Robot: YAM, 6 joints.
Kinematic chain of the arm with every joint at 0, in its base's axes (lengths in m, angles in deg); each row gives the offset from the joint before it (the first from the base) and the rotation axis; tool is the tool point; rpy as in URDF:
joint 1: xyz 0 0 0.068 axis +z
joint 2: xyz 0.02 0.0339 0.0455 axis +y
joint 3: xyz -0.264 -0.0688 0 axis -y
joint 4: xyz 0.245 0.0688 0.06 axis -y
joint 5: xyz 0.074 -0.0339 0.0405 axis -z
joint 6: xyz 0.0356 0 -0.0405 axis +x
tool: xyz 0 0 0 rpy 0 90 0
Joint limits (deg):
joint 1: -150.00..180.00
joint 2: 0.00..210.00
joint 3: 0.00..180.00
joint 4: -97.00..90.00
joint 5: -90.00..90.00
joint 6: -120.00..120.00
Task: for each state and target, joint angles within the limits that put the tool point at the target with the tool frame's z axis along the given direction. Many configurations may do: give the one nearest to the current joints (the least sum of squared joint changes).
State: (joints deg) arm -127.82 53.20 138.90 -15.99 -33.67 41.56
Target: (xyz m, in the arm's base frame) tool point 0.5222 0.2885 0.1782 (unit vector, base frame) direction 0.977 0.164 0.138
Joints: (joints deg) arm -149.89 12.13 179.86 3.81 -20.38 41.56
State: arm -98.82 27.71 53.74 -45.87 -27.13 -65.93
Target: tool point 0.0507 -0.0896 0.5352 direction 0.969 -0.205 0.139
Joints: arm -78.86 49.64 84.98 -15.64 -65.64 -65.93
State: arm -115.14 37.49 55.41 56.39 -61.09 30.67
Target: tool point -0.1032 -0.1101 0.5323 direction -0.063 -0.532 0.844
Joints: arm -137.92 56.31 66.48 54.29 -20.66 30.67
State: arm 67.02 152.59 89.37 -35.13 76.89 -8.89
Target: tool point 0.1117 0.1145 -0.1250 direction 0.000 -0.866 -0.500
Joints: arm 52.45 163.89 53.18 -33.23 31.85 -8.89
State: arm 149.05 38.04 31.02 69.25 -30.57 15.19
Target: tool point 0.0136 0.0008 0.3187 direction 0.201 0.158 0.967
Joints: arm 143.19 4.36 8.35 89.94 14.29 15.19
